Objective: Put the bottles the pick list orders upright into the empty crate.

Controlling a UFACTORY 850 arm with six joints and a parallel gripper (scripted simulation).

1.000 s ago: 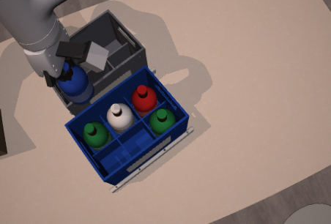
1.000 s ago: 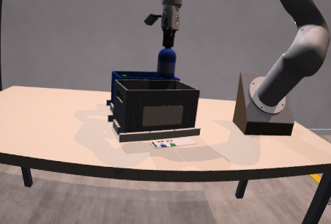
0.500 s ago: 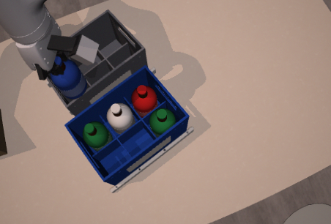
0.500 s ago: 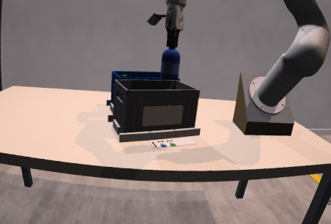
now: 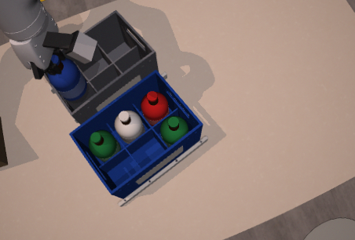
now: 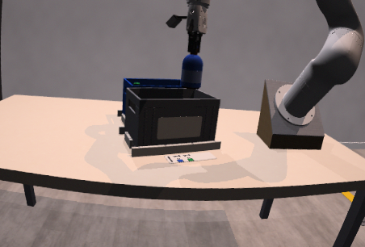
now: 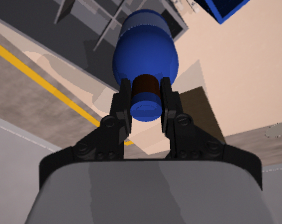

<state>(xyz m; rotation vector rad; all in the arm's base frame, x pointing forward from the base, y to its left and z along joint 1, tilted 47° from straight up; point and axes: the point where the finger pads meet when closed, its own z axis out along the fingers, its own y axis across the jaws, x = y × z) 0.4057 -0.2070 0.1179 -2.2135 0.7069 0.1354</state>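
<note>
Now: the blue-label bottle 70 mm below my hand. From my hand the other things lie so: white bottle (250 mm below, 120 mm to the right, 90 mm ahead); then blue crate (250 mm below, 160 mm to the right, 100 mm ahead); then grey crate (250 mm below, 80 mm ahead, 60 mm to the left).
</note>
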